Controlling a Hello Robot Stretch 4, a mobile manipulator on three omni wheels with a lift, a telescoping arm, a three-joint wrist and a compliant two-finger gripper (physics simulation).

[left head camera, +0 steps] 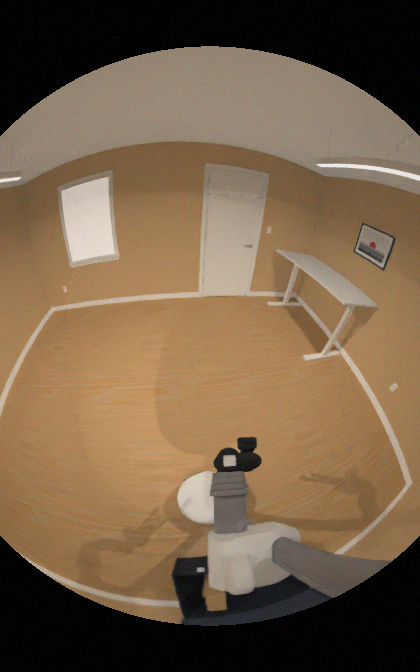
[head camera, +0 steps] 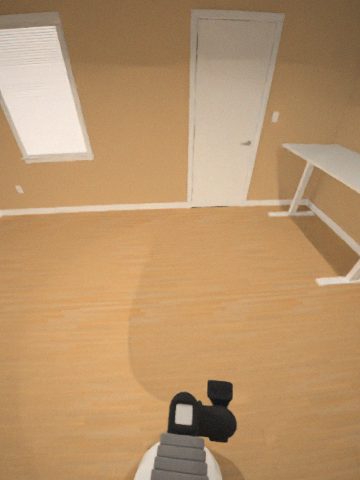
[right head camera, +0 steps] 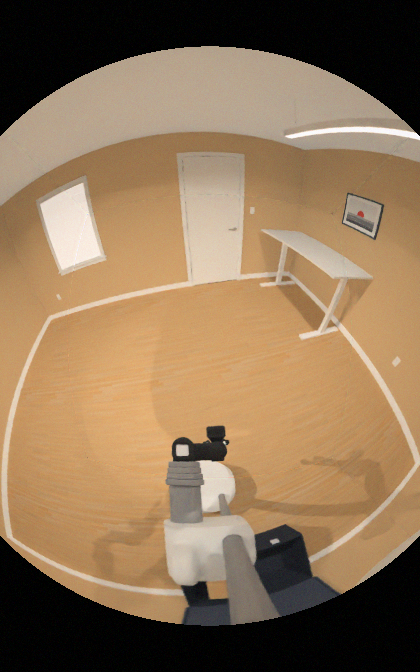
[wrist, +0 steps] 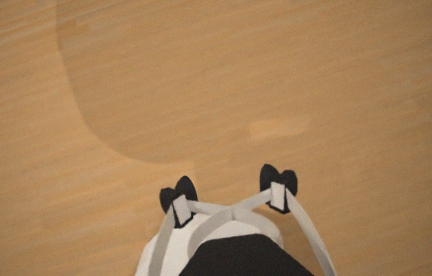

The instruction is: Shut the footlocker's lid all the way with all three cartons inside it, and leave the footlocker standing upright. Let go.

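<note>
The dark blue footlocker (left head camera: 187,592) (right head camera: 289,534) stands upright at the bottom of both side head views, partly behind the arm. Its lid (left head camera: 260,614) (right head camera: 307,597) is open and cut off by the view edge. A tan carton (left head camera: 216,600) shows inside it in the left head view; the number of cartons inside cannot be told. The footlocker does not show in the head camera or wrist view. My gripper (wrist: 227,185) is open and empty over bare wood floor, apart from the footlocker. Its fingertips are hidden or too small to tell in the head views.
A white table (head camera: 327,160) (left head camera: 325,274) (right head camera: 315,250) stands along the right wall. A closed white door (head camera: 227,110) (left head camera: 230,235) (right head camera: 214,220) is in the far wall, with a window (head camera: 42,95) to its left. The round white base (left head camera: 196,497) (right head camera: 218,486) is below the arm.
</note>
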